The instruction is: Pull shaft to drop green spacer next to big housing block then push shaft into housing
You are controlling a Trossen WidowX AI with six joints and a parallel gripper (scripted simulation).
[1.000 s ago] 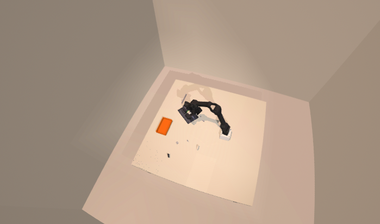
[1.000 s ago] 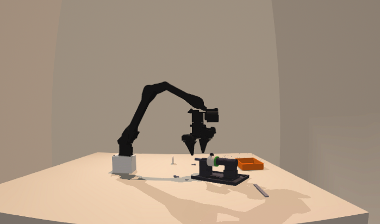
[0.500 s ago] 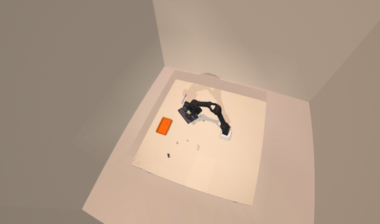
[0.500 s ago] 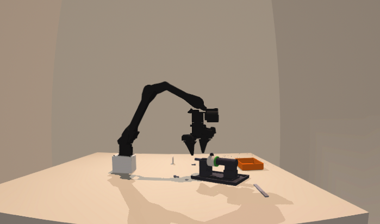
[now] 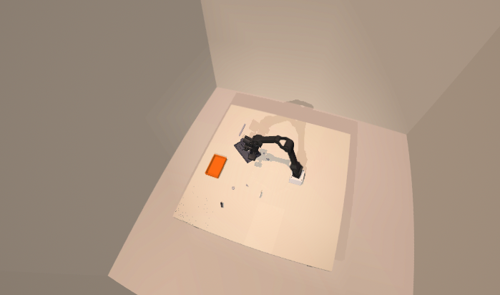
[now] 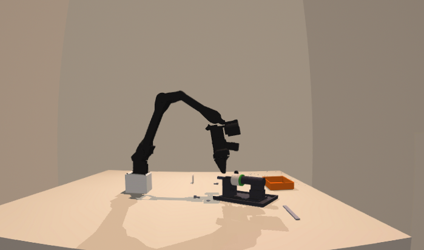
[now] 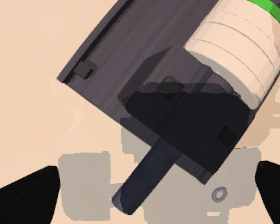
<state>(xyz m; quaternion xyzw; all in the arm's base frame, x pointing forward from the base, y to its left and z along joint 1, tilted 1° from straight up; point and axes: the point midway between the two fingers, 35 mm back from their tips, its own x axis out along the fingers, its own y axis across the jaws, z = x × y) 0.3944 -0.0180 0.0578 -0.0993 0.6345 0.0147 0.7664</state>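
The shaft is 40 mm ahead of my gripper tip, 20 mm to the right of it and 20 mm below it. Round my gripper tip: orange tray (260 mm ahead, 220 mm to the left, 90 mm below); then green spacer (80 mm ahead, 50 mm to the right, 20 mm below); then white spacer (50 mm ahead, 30 mm to the right, 20 mm below).
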